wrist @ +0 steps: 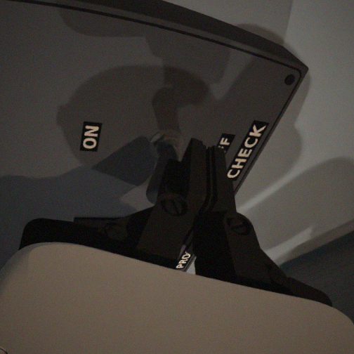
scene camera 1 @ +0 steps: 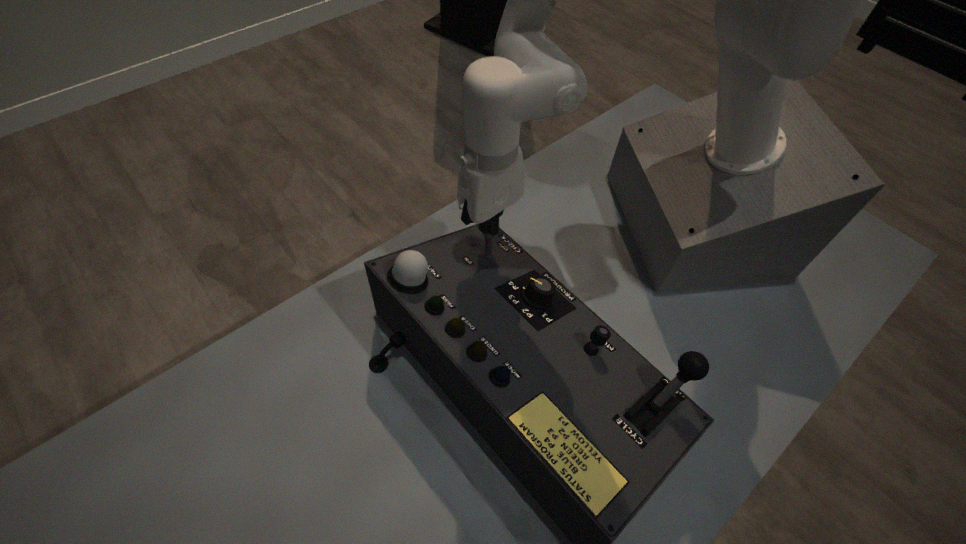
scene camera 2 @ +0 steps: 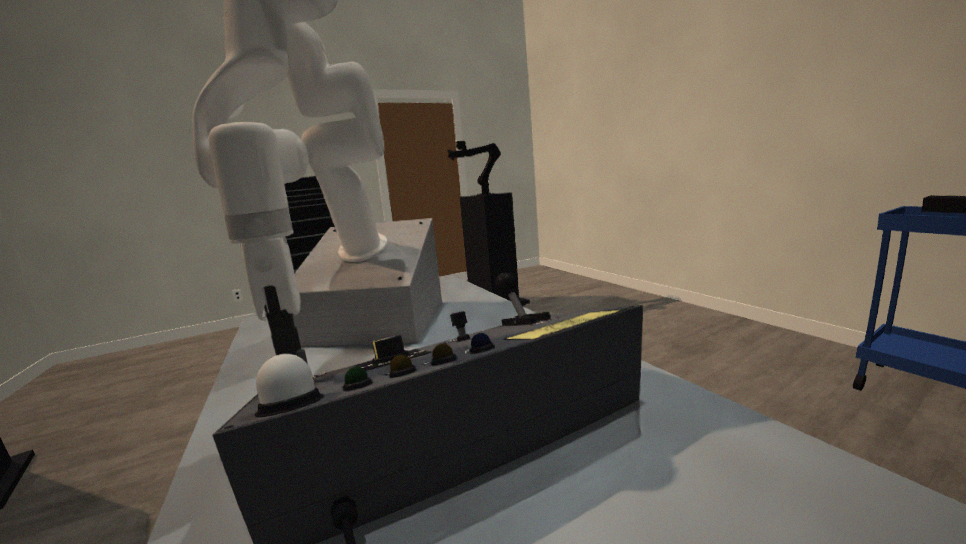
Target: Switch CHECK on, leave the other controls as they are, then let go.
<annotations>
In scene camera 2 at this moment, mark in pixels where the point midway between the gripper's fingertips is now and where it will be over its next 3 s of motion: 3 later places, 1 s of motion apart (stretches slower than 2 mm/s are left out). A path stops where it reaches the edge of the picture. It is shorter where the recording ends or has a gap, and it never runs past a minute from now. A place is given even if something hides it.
My gripper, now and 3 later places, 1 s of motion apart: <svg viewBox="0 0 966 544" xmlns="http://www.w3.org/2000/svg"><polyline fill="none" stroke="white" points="290,358 282,319 290,364 279,297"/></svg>
</annotations>
